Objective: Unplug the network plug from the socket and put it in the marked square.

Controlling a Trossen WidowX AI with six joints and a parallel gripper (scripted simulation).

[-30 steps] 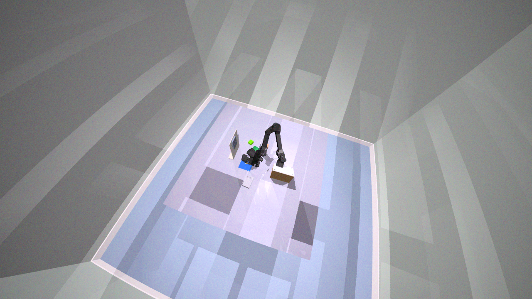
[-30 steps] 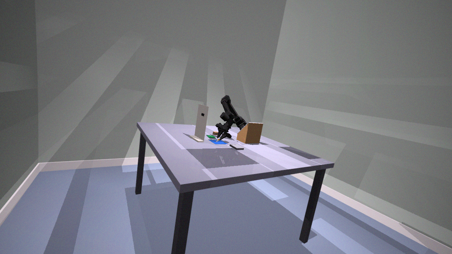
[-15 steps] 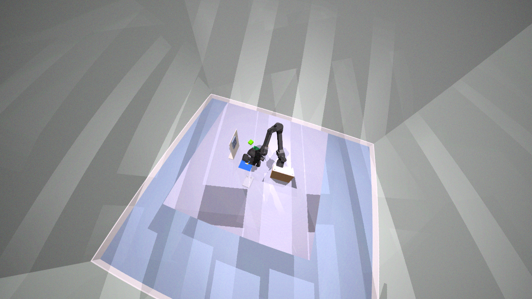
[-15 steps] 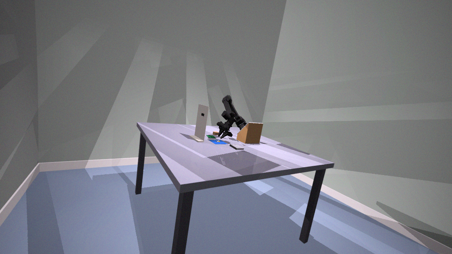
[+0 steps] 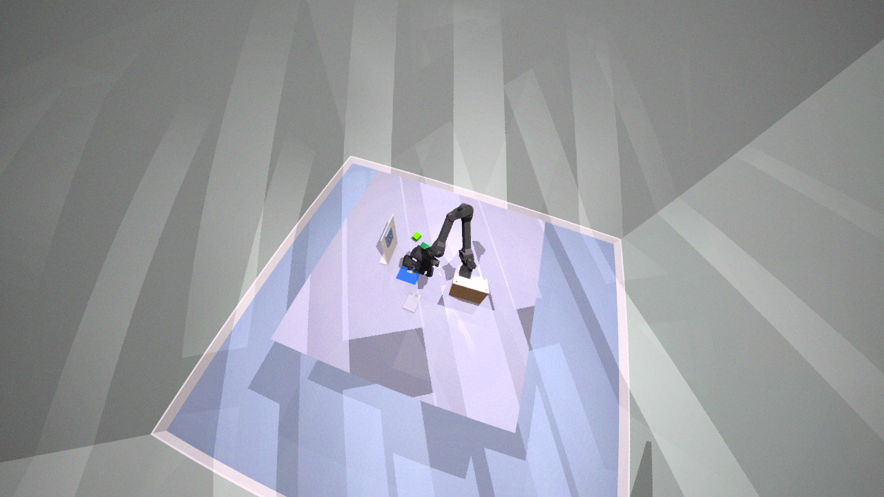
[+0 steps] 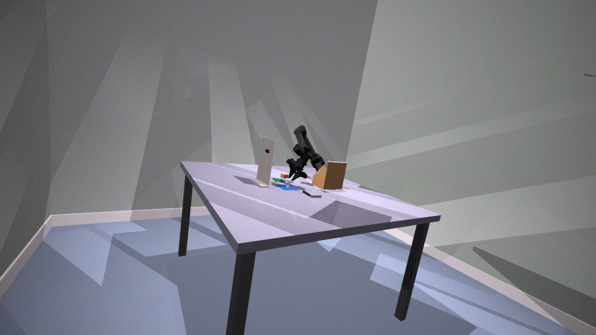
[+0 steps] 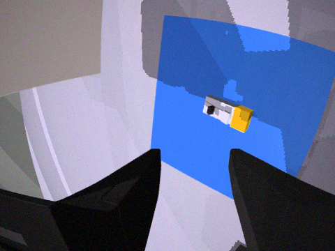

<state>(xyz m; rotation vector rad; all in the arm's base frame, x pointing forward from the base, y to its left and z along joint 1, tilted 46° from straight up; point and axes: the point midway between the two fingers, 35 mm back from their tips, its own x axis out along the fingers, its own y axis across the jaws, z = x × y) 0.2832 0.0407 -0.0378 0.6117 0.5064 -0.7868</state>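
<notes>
Now: the network plug 5 cm below my gripper tip, 1 cm to the right of it and 1 cm ahead of it. The rest, counted from my gripper tip: upright panel 16 cm ahead, 8 cm to the right, 8 cm above; small block 26 cm to the right, 11 cm behind, 4 cm below; blue square 5 cm below, 1 cm ahead.
</notes>
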